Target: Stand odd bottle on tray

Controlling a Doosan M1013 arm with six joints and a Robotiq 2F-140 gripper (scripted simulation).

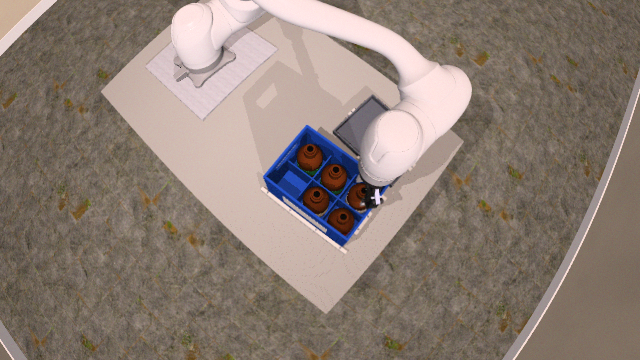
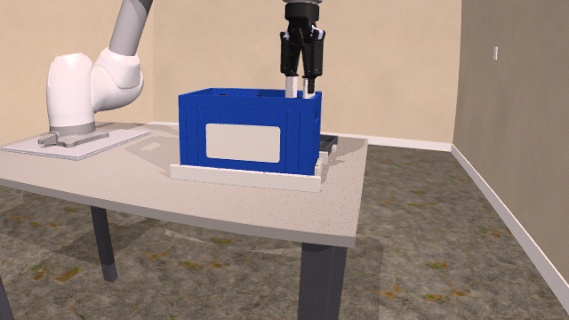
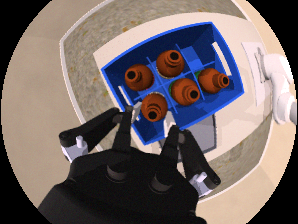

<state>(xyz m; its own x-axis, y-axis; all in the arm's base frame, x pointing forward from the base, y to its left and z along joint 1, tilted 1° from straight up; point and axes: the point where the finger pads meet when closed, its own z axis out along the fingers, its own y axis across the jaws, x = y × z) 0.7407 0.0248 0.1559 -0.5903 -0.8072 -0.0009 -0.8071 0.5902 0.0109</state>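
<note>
The bottle is 1 cm ahead of my hand, 9 cm to the right of it and 9 cm below it. From my hand the other things lie so: crate (8 cm behind, 6 cm to the right, 9 cm below); dark grey tray (9 cm behind, 20 cm to the left, 16 cm below).
</note>
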